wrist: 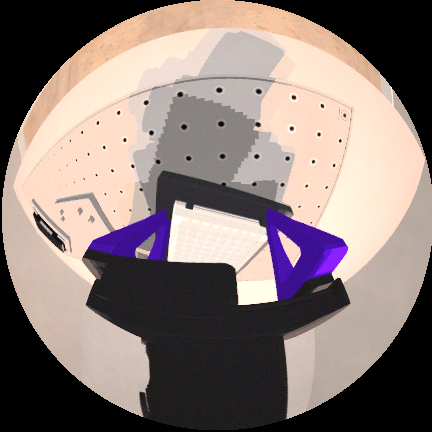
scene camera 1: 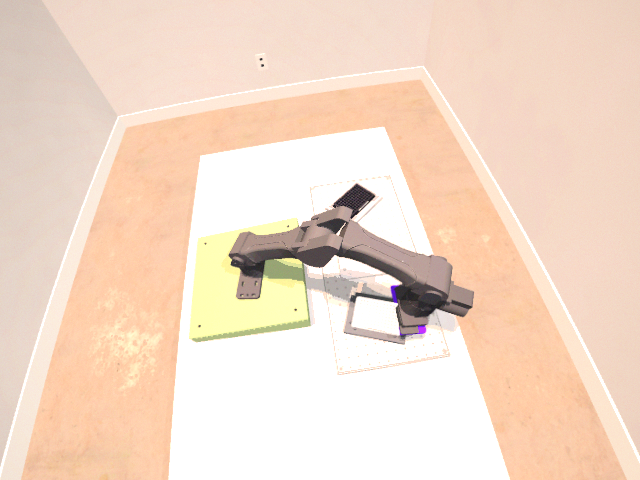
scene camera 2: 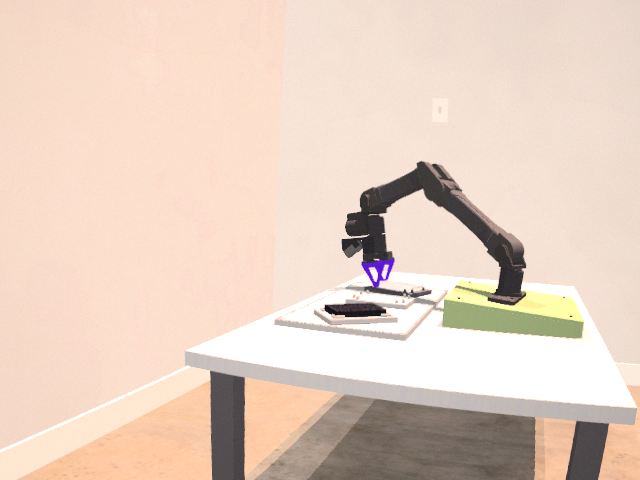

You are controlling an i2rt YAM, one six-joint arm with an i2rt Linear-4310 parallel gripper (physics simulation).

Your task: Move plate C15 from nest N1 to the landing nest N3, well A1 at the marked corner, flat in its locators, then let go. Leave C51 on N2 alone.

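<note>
The white plate, taken as C15, (scene camera 1: 373, 314) (scene camera 2: 410, 286) (wrist: 215, 241) lies flat in the dark grey nest, taken as N1 (scene camera 1: 369, 335) (wrist: 220, 192). My gripper (scene camera 1: 408, 312) (scene camera 2: 379, 283) (wrist: 217, 214) points down, its purple fingers shut on the plate's two opposite edges near one end. The empty white nest with small pins, taken as N3, (scene camera 2: 379, 301) (wrist: 75, 197) stands between the other two; the arm hides much of it in scene camera 1. The black plate, taken as C51, (scene camera 1: 354, 198) (scene camera 2: 355, 309) (wrist: 49, 231) rests on the white nest N2 (scene camera 2: 361, 319). Labels and the marked corner are unreadable.
All three nests stand on a white perforated board (scene camera 1: 356, 361) (scene camera 2: 310, 323) (wrist: 320, 155). The arm's base is bolted to a yellow-green block (scene camera 1: 222, 310) (scene camera 2: 511, 321) beside the board. The arm spans from the block over the board. The white table (scene camera 1: 248, 403) (scene camera 2: 465, 372) carries everything.
</note>
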